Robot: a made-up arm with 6 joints. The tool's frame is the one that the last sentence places.
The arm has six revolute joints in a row. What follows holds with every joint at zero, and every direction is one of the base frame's.
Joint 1 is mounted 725 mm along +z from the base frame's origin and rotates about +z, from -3.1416 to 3.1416 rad.
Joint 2 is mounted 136 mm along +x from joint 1 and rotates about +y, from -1.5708 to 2.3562 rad.
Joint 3 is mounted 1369 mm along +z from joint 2 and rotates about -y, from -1.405 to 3.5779 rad.
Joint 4 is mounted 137 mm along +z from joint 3 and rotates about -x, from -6.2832 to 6.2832 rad.
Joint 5 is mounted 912 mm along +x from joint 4 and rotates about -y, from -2.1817 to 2.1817 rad.
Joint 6 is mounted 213 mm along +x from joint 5 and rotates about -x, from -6.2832 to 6.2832 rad.
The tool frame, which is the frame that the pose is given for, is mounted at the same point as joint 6; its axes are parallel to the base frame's.
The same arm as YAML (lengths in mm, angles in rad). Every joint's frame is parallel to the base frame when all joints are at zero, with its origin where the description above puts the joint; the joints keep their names.
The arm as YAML. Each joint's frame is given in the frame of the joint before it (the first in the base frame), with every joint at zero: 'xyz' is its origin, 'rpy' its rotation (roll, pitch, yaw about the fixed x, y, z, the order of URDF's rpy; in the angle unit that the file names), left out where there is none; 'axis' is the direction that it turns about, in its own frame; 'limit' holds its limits. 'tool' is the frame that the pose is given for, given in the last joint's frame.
units:
  length: mm
  angle: rad
joints:
  - name: joint 1
    type: revolute
    origin:
      xyz: [0.0, 0.0, 725.0]
    axis: "+z"
    limit:
      lower: -3.1416
      upper: 3.1416
  - name: joint 2
    type: revolute
    origin:
      xyz: [136.0, 0.0, 0.0]
    axis: "+y"
    limit:
      lower: -1.5708
      upper: 2.3562
  - name: joint 3
    type: revolute
    origin:
      xyz: [0.0, 0.0, 1369.0]
    axis: "-y"
    limit:
      lower: -1.405
      upper: 3.5779
  - name: joint 4
    type: revolute
    origin:
      xyz: [0.0, 0.0, 137.0]
    axis: "-x"
    limit:
      lower: -6.2832
      upper: 6.2832
  - name: joint 5
    type: revolute
    origin:
      xyz: [912.0, 0.0, 0.0]
    axis: "-y"
    limit:
      lower: -2.1817
      upper: 2.1817
  - name: joint 6
    type: revolute
    origin:
      xyz: [213.0, 0.0, 0.0]
    axis: "-x"
    limit:
      lower: -6.2832
      upper: 6.2832
tool:
  origin:
    xyz: [0.0, 0.0, 0.0]

